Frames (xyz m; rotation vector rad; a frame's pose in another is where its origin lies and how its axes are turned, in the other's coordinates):
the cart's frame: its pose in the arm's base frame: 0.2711 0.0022 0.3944 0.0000 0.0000 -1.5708
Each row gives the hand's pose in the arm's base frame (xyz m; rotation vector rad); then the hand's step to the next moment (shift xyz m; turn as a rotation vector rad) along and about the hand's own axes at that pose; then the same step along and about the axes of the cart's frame.
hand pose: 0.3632 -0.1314 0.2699 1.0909 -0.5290 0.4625
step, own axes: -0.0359 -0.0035 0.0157 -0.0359 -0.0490 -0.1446
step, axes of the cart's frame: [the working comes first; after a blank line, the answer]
step, axes of the arm's base frame: -0.0289 -0.0191 -0.0187 0.0260 0.1099 -0.1088

0.0191 -0.0289 -0.0187 -0.1099 0.0260 -0.1088
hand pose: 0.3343 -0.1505 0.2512 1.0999 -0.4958 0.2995
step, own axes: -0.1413 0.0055 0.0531 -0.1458 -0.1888 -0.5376
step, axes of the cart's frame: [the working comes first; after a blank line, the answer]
step, axes of the arm's base frame: -0.1354 -0.0440 -0.0504 0.0892 0.4059 -0.4162

0.0440 -0.1354 -0.0504 -0.4059 0.0892 -0.4162
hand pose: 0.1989 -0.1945 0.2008 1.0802 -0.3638 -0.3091
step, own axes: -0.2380 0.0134 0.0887 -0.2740 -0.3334 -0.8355
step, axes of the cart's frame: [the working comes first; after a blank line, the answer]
step, axes of the arm's base frame: -0.2514 0.0345 0.0170 0.0934 0.6330 -0.6891

-0.0345 -0.2514 0.0170 -0.6330 0.0934 -0.6891
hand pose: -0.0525 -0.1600 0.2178 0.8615 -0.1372 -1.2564
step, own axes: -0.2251 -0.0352 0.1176 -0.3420 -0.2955 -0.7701
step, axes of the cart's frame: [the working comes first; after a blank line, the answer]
step, axes of the arm's base frame: -0.1676 0.1361 0.1383 0.0643 0.6618 -0.5960

-0.1361 -0.1676 0.1383 -0.6618 0.0643 -0.5960
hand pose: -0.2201 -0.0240 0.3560 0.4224 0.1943 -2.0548
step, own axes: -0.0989 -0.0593 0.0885 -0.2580 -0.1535 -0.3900
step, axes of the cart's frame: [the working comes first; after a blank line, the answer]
step, axes of the arm's base frame: -0.0260 0.0824 0.1169 0.0674 0.4058 -0.2702

-0.0824 -0.0260 0.1169 -0.4058 0.0674 -0.2702
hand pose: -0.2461 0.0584 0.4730 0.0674 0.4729 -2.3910
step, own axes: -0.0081 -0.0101 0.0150 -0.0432 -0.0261 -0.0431
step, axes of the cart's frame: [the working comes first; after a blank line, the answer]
step, axes of the arm's base frame: 0.0008 0.0068 0.0186 0.0127 0.0604 -0.0244

-0.0068 0.0008 0.0186 -0.0604 0.0127 -0.0244
